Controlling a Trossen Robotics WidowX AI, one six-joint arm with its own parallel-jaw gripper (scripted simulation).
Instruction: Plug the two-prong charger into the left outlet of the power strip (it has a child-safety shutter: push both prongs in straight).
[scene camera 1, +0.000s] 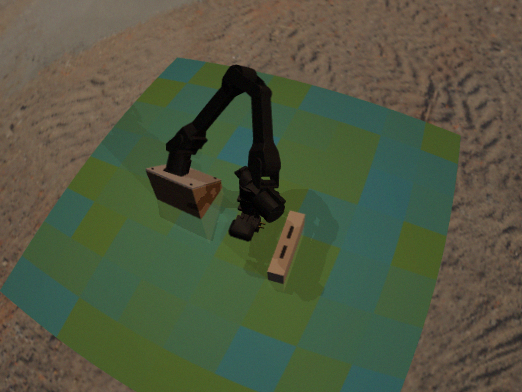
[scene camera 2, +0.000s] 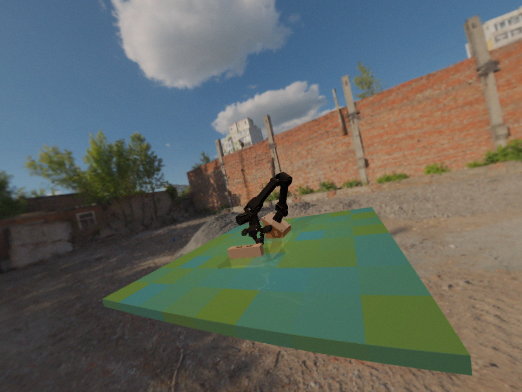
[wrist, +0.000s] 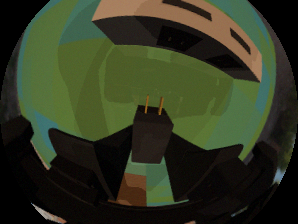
The gripper (scene camera 1: 251, 224) holds a two-prong charger (wrist: 152, 128).
The gripper shows as well in the wrist view (wrist: 148, 129).
